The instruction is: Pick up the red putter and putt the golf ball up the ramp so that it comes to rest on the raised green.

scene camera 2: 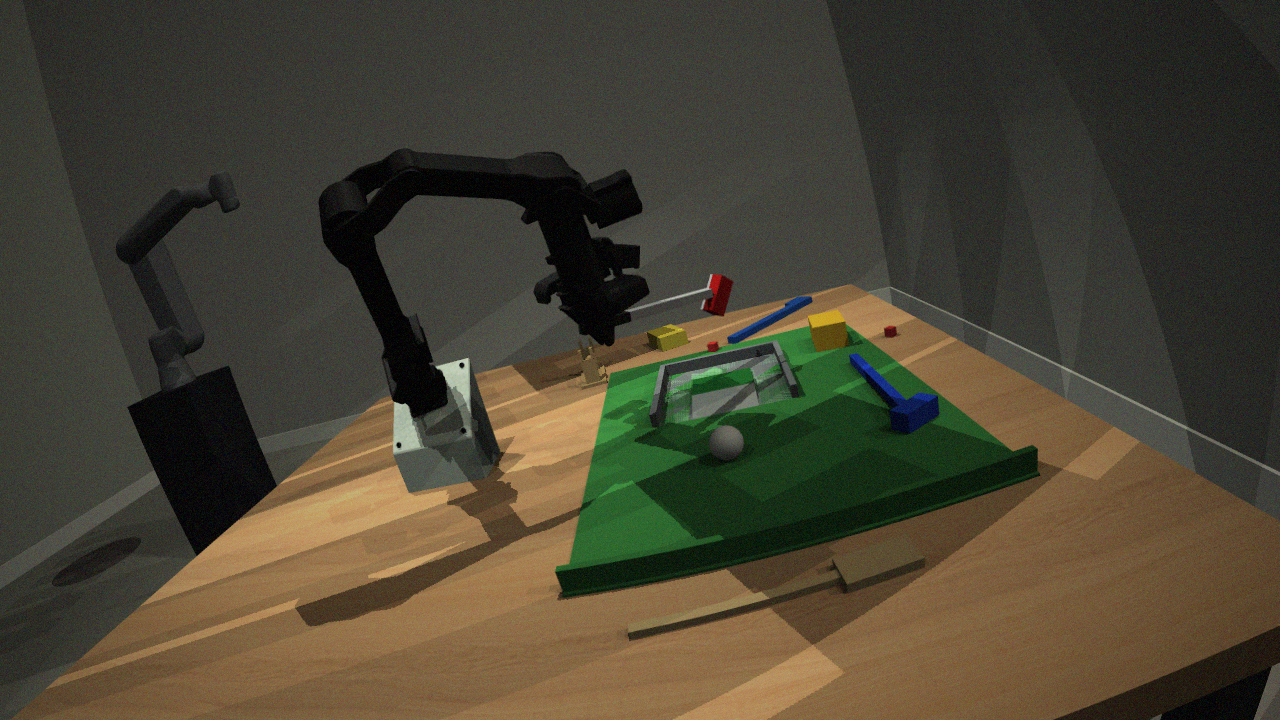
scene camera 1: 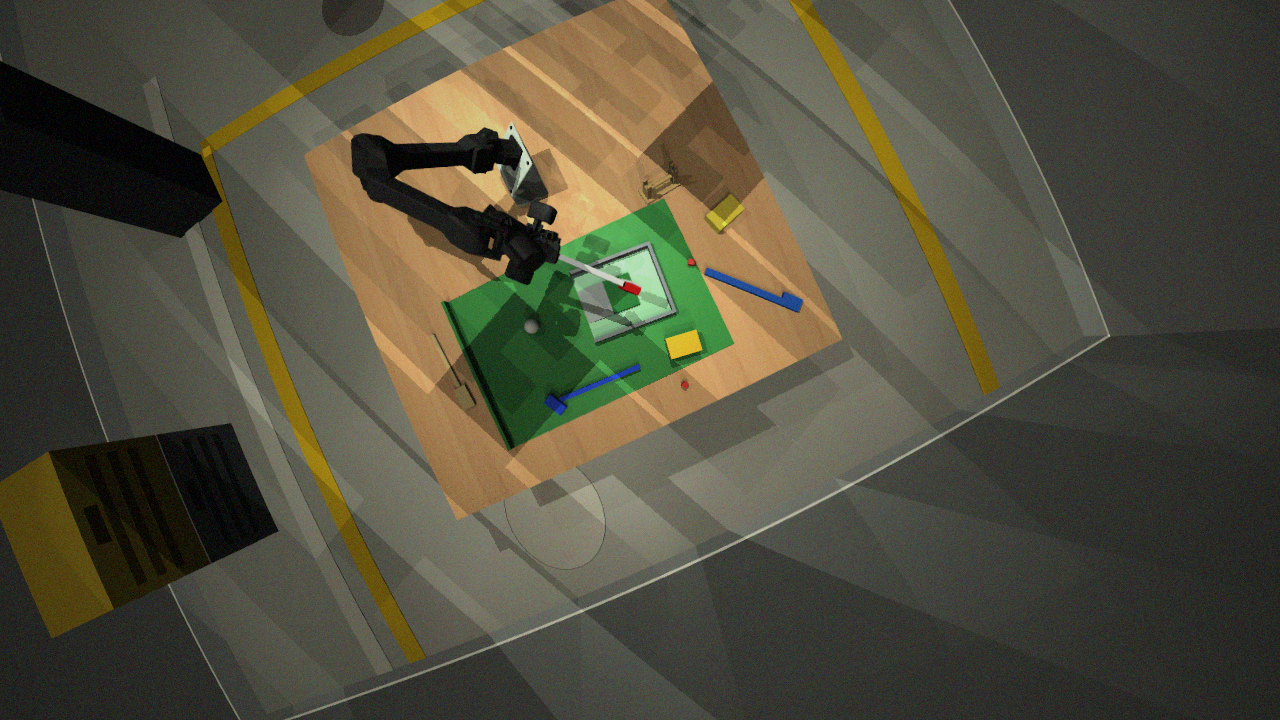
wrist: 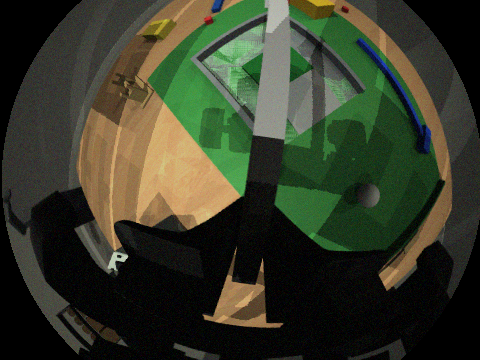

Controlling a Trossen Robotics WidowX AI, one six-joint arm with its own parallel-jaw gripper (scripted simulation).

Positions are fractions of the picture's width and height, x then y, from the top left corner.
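Observation:
A red putter is held by the gripper (scene camera 2: 0.47, 0.48), which can also be seen in the other views, as the gripper (scene camera 1: 0.43, 0.35) and the gripper (wrist: 0.53, 0.57). The scene has a green mat (scene camera 2: 0.51, 0.68) too, visible again as the mat (scene camera 1: 0.41, 0.51) and, from the wrist, as the mat (wrist: 0.77, 0.39).

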